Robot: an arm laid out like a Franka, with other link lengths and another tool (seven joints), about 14 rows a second.
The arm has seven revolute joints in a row. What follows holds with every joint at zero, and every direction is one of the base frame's. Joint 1 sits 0.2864 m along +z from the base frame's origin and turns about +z. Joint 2 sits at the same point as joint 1 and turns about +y. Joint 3 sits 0.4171 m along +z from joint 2 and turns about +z. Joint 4 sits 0.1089 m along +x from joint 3 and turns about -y. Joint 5 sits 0.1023 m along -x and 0.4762 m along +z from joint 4 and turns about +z. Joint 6 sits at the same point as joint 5 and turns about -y. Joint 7 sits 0.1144 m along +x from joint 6 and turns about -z. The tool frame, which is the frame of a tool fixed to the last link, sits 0.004 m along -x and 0.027 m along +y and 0.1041 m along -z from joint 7; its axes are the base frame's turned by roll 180, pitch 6.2 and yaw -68.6 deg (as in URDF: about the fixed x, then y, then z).
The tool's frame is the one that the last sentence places.
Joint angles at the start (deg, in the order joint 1, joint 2, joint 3, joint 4, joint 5, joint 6, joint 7):
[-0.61, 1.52, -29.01, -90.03, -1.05, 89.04, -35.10]
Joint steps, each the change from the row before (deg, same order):
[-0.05, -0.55, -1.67, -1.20, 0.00, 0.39, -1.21]
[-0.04, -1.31, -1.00, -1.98, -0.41, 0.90, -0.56]
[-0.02, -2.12, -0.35, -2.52, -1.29, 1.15, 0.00]
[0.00, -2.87, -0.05, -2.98, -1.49, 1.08, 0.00]
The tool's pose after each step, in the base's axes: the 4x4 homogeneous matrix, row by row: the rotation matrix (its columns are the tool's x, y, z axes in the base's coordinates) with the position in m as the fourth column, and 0 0 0 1 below. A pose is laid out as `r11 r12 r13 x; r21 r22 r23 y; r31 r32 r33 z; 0 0 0 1`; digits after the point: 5 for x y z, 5 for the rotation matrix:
0.43526 -0.89464 -0.10086 0.59577; -0.89055 -0.44428 0.09763 -0.33835; -0.13216 0.04733 -0.99010 0.67808; 0 0 0 1
0.42873 -0.89821 -0.09701 0.58060; -0.89338 -0.43748 0.10239 -0.34999; -0.13441 0.04276 -0.99000 0.67325; 0 0 0 1
0.42566 -0.90021 -0.09185 0.56357; -0.89597 -0.43351 0.09648 -0.35557; -0.12667 0.04123 -0.99109 0.67082; 0 0 0 1
0.42959 -0.89911 -0.08394 0.54319; -0.89513 -0.43625 0.09177 -0.35709; -0.11913 0.03571 -0.99224 0.67023; 0 0 0 1

